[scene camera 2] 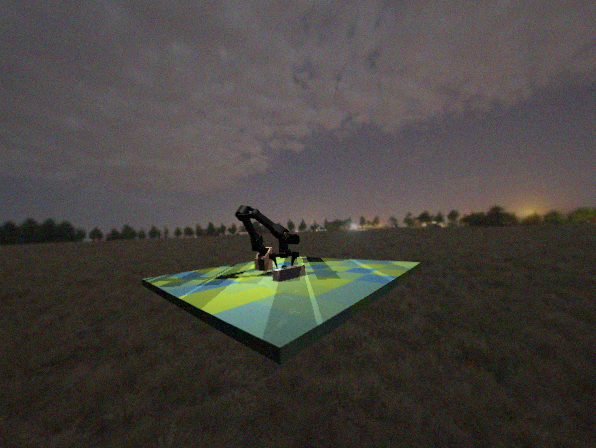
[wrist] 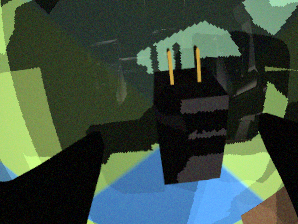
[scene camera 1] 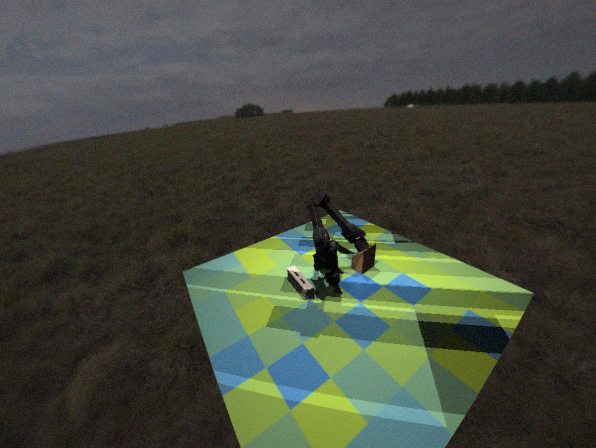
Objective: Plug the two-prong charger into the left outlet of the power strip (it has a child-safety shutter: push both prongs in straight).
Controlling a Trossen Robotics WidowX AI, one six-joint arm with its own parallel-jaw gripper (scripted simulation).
Labels:
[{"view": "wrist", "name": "my gripper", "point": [183,131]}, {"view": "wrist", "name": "black two-prong charger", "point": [191,106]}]

